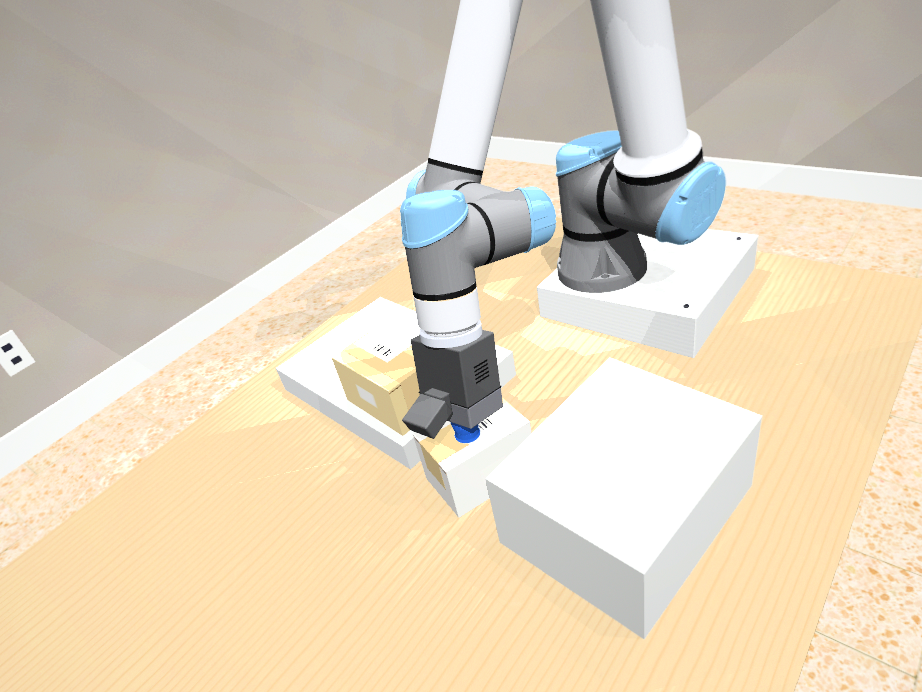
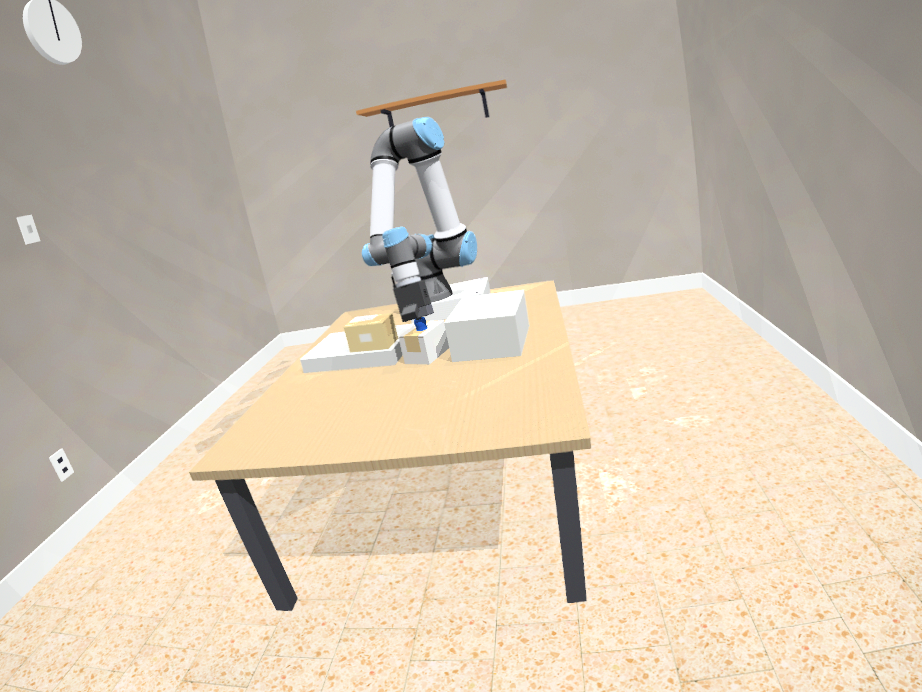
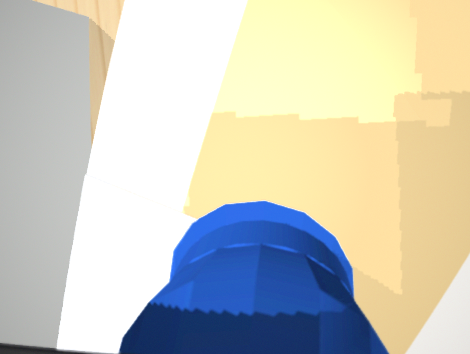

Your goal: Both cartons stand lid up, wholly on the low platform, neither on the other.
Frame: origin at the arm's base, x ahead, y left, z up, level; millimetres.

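Seen in the pictures: hand, its tool point: (image 1: 467,442) (image 2: 423,333) (image 3: 257,239); arm's base, origin of its link: (image 1: 601,270) (image 2: 433,298).
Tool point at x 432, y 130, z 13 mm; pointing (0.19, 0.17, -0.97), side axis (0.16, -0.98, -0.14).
Offsets run from my tool point to a thing's top centre. Level surfaces: height alone.
A tan carton {dy -175, dx -6, dz +55 mm} (image 1: 366,378) (image 2: 369,331) stands on the low white platform {dy -261, dx -57, dz -30 mm} (image 1: 309,375) (image 2: 335,363). A second carton {dy -7, dx -14, dz +12 mm} (image 1: 476,466) (image 2: 421,348) (image 3: 304,159), tan with white bands, rests on the table in the gap between the platform and a large white block {dy +181, dx -86, dz +42 mm} (image 1: 625,477) (image 2: 487,327). My blue suction cup (image 1: 465,433) (image 2: 419,323) (image 3: 262,244) points straight down and presses on this carton's top face, beside a barcode label. The cup looks squeezed against the surface. The carton's underside is hidden.
The robot base stands on a white plinth (image 1: 670,298) behind the block. The wooden table {dz -78 mm} (image 1: 222,581) (image 2: 387,424) stretches forward of the platform. The block stands taller than the carton, close on its right side.
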